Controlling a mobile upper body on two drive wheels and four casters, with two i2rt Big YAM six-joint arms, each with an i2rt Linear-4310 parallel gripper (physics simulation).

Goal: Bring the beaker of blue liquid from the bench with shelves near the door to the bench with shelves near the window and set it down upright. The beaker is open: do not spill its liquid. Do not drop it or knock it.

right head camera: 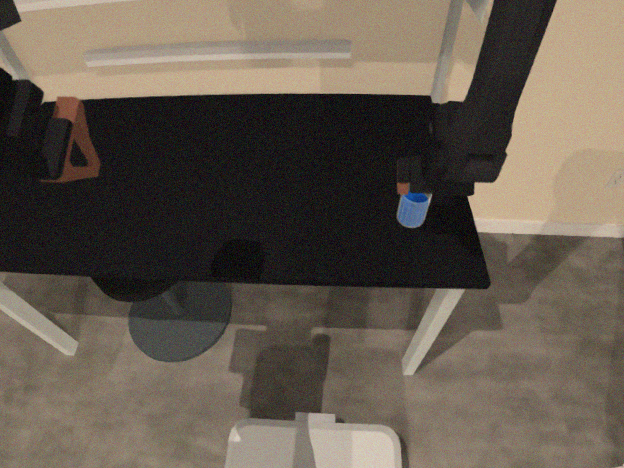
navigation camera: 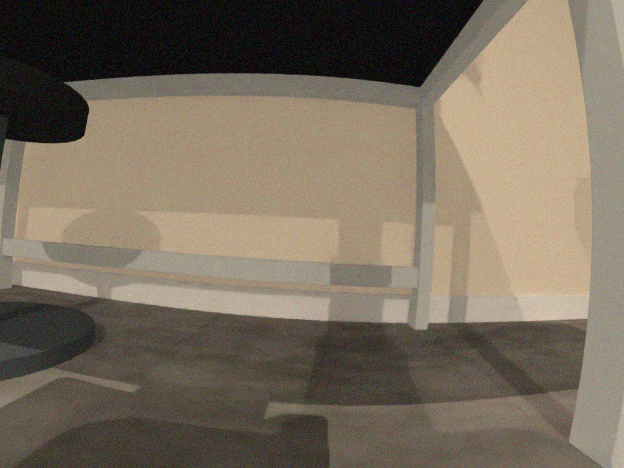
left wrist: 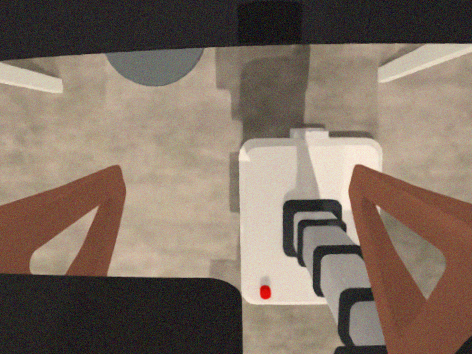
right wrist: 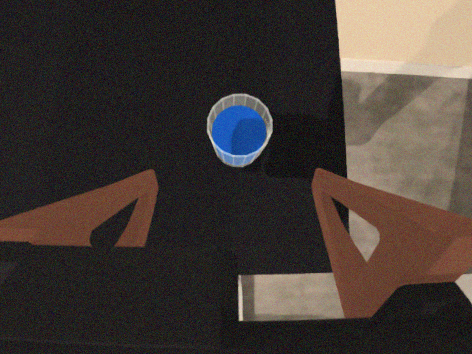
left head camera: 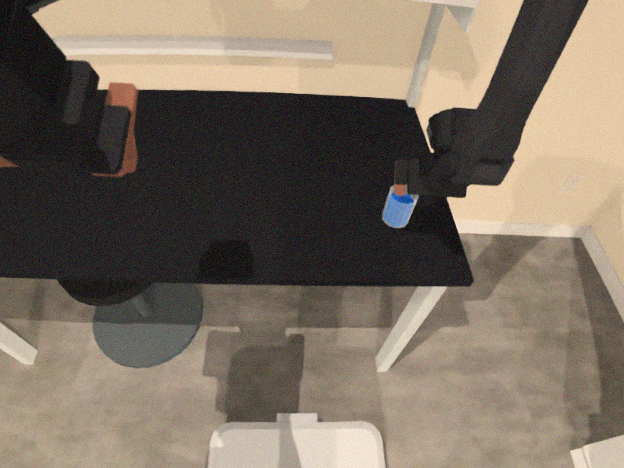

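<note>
The beaker of blue liquid (left head camera: 398,212) (right head camera: 413,210) (right wrist: 239,131) stands upright near the right end of the black bench top (left head camera: 277,176) (right head camera: 252,176) (right wrist: 100,90). My right gripper (right wrist: 234,177) is open and above the bench. In the right wrist view the beaker lies just beyond the fingertips, centred between them and not held. In both head views one fingertip overlaps the beaker's rim, and the other finger is hidden. I cannot tell if it touches. My left gripper (left wrist: 237,178) is open and empty, at the left. The bench near the window cannot be told in these views.
A stool's round base (left head camera: 151,332) (right head camera: 176,327) (navigation camera: 40,335) stands under the bench front. A pale bench leg (left head camera: 410,329) (right head camera: 433,329) (navigation camera: 599,226) is at the right. A shelf post (left head camera: 425,55) (right head camera: 446,55) rises at the back right corner. My white base (left head camera: 246,445) (right head camera: 264,445) (left wrist: 265,225) is in front.
</note>
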